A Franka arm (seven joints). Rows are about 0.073 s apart.
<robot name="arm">
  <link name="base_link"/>
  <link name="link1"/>
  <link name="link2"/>
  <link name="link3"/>
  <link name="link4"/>
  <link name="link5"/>
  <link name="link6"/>
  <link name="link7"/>
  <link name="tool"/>
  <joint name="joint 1" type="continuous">
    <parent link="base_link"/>
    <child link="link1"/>
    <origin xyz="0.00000 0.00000 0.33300" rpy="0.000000 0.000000 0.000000"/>
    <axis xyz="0 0 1"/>
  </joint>
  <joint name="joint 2" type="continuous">
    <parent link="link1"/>
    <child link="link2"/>
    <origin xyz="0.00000 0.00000 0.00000" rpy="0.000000 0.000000 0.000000"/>
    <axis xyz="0 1 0"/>
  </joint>
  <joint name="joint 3" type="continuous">
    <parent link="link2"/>
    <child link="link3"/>
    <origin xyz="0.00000 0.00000 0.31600" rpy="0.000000 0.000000 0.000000"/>
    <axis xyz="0 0 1"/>
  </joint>
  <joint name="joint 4" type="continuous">
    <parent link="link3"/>
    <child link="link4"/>
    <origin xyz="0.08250 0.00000 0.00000" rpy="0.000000 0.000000 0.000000"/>
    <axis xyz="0 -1 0"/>
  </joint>
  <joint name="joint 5" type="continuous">
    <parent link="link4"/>
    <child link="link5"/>
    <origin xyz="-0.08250 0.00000 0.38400" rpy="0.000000 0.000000 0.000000"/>
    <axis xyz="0 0 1"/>
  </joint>
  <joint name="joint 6" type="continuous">
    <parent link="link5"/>
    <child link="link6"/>
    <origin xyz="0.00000 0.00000 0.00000" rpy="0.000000 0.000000 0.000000"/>
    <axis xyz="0 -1 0"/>
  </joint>
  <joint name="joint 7" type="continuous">
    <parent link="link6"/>
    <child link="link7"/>
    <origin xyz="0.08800 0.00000 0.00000" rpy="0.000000 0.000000 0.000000"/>
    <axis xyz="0 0 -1"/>
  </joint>
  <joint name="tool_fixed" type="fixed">
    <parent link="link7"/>
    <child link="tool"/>
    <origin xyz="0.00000 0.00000 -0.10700" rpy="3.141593 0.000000 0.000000"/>
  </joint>
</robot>
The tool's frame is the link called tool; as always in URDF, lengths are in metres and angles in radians. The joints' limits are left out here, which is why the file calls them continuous.
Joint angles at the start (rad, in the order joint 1, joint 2, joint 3, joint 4, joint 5, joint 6, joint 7):
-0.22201 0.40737 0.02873 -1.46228 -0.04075 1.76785 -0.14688
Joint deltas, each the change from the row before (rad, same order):
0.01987 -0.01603 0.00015 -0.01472 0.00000 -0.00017 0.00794
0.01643 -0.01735 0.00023 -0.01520 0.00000 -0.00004 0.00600
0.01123 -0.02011 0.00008 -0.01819 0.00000 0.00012 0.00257
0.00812 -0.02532 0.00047 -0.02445 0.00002 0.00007 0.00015
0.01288 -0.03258 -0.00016 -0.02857 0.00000 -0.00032 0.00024
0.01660 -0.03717 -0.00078 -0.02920 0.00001 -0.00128 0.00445
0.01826 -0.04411 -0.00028 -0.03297 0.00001 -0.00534 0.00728
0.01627 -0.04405 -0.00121 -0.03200 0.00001 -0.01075 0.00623
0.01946 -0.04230 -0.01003 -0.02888 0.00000 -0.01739 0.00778
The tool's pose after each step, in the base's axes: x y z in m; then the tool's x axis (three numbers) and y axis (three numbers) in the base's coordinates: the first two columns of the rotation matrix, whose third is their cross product. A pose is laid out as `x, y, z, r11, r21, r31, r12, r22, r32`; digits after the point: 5 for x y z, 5 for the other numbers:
0.65387, -0.12079, 0.44476, 0.99430, -0.02654, -0.10331, -0.02525, -0.99959, 0.01377
0.65162, -0.10910, 0.44914, 0.99474, -0.01590, -0.10120, -0.01444, -0.99978, 0.01507
0.64784, -0.10084, 0.45386, 0.99504, -0.00711, -0.09923, -0.00554, -0.99985, 0.01613
0.64207, -0.09418, 0.45891, 0.99515, 0.00143, -0.09838, 0.00310, -0.99985, 0.01679
0.63489, -0.08470, 0.46649, 0.99539, 0.01397, -0.09489, 0.01577, -0.99971, 0.01829
0.62678, -0.07332, 0.47629, 0.99576, 0.02531, -0.08839, 0.02725, -0.99941, 0.02087
0.61632, -0.06069, 0.48791, 0.99593, 0.03583, -0.08269, 0.03789, -0.99900, 0.02359
0.60465, -0.05017, 0.49897, 0.99569, 0.04429, -0.08145, 0.04653, -0.99858, 0.02578
0.59222, -0.04316, 0.50935, 0.99531, 0.04530, -0.08550, 0.04790, -0.99844, 0.02854

